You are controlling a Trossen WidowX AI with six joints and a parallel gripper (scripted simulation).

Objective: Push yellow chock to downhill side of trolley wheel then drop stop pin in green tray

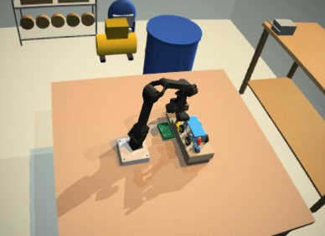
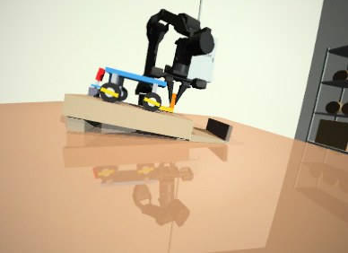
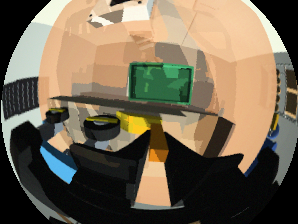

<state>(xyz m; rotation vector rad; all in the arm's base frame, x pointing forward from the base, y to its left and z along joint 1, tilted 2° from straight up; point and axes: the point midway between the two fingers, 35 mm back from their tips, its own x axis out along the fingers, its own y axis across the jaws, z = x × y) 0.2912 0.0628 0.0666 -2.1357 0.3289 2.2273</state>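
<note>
My gripper tip is now 2 cm to the left of the yellow chock and 1 cm above it. Round my gripper tip: blue-decked trolley (4 cm ahead, 13 cm to the right, 2 cm above); then red-headed stop pin (23 cm to the right, 4 cm above).
</note>
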